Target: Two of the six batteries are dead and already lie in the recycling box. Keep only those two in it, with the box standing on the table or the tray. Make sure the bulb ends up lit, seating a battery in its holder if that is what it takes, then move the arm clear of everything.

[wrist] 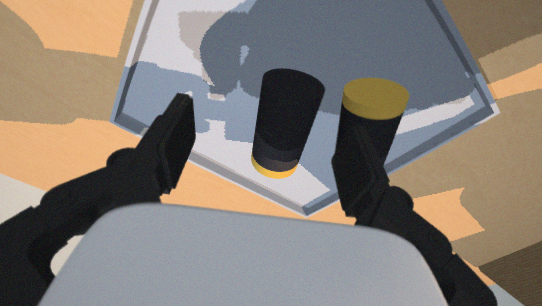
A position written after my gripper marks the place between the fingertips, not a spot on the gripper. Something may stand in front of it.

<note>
In view: my gripper (270,130) and a blue-grey tray (219,60).
</note>
